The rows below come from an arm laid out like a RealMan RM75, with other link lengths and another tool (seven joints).
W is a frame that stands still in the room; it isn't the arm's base.
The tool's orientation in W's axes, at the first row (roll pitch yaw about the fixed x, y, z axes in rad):
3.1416 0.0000 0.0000
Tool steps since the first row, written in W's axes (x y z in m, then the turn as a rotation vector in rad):
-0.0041 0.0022 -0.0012 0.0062 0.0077 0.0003
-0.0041 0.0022 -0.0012 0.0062 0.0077 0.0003
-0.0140 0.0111 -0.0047 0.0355 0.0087 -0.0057
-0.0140 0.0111 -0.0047 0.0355 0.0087 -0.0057
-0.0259 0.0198 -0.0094 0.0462 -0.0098 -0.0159
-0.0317 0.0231 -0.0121 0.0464 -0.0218 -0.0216
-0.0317 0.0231 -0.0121 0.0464 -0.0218 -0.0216
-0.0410 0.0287 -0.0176 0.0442 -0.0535 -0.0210
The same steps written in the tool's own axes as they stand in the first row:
-0.0041 -0.0022 0.0012 0.0062 -0.0077 -0.0003
-0.0041 -0.0022 0.0012 0.0062 -0.0077 -0.0003
-0.0140 -0.0111 0.0047 0.0355 -0.0087 0.0057
-0.0140 -0.0111 0.0047 0.0355 -0.0087 0.0057
-0.0259 -0.0198 0.0094 0.0462 0.0098 0.0159
-0.0317 -0.0231 0.0121 0.0464 0.0218 0.0216
-0.0317 -0.0231 0.0121 0.0464 0.0218 0.0216
-0.0410 -0.0287 0.0176 0.0442 0.0535 0.0210

